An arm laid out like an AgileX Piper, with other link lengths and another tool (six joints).
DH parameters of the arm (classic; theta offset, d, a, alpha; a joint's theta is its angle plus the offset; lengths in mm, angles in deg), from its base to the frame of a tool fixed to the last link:
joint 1: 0 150.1 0 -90
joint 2: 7.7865 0 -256.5 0
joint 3: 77.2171 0 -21.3 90
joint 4: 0 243.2 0 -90
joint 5: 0 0 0 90
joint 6: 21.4 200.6 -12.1 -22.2
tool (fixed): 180 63.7 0 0
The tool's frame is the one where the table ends.
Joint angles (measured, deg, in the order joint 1, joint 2, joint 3, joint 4, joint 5, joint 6), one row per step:
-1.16, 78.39, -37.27, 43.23, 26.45, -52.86
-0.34, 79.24, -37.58, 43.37, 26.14, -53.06
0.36, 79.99, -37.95, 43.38, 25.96, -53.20
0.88, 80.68, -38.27, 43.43, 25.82, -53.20
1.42, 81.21, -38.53, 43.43, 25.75, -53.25
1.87, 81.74, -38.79, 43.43, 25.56, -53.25
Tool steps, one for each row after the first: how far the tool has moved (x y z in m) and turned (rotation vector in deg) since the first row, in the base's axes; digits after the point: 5 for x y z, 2 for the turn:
0.00055, 0.00422, -0.00260, -0.12, 0.26, 0.72
0.00113, 0.00794, -0.00459, -0.26, 0.46, 1.43
0.00173, 0.01073, -0.00654, -0.28, 0.73, 1.84
0.00180, 0.01380, -0.00806, -0.34, 0.93, 2.39
0.00244, 0.01601, -0.00947, -0.42, 1.06, 2.73

